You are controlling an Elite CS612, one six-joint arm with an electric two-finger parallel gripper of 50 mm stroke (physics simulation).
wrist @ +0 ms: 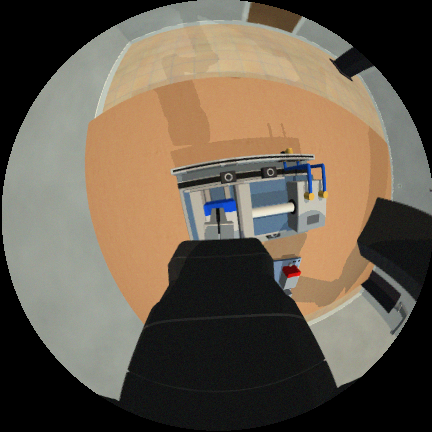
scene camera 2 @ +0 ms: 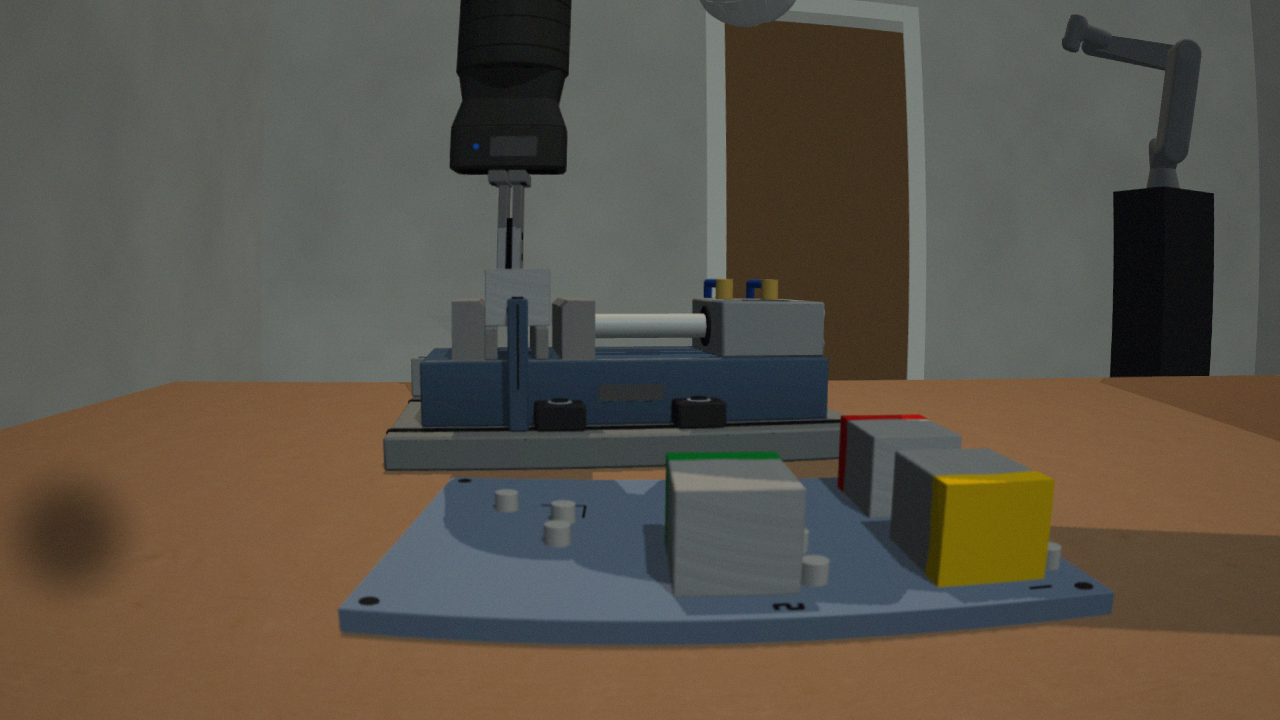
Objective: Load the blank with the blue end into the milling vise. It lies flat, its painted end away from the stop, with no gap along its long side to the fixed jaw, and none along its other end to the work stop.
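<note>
The blank with the blue end (scene camera 2: 528,284) (wrist: 220,206) lies flat in the milling vise (scene camera 2: 626,385) (wrist: 267,192), between the fixed jaw (scene camera 2: 468,329) and the moving jaw (scene camera 2: 572,328) (wrist: 245,210). Its blue end faces away from the work stop (scene camera 2: 517,358), an upright blue post at its other end. No gap to the fixed jaw or stop can be made out in scene camera 2; the gripper hides the stop end in the wrist view. My gripper (scene camera 2: 510,261) (wrist: 217,215) is shut and empty, pointing down, its tips at or just above the blank's top.
A blue-grey tray (scene camera 2: 483,582) in front of the vise holds a green-ended blank (scene camera 2: 735,528), a yellow-ended blank (scene camera 2: 989,528) and a red-ended blank (scene camera 2: 895,456) (wrist: 290,276), with several short pegs. The vise's cylinder block (scene camera 2: 760,326) (wrist: 310,210) carries blue hoses and brass fittings.
</note>
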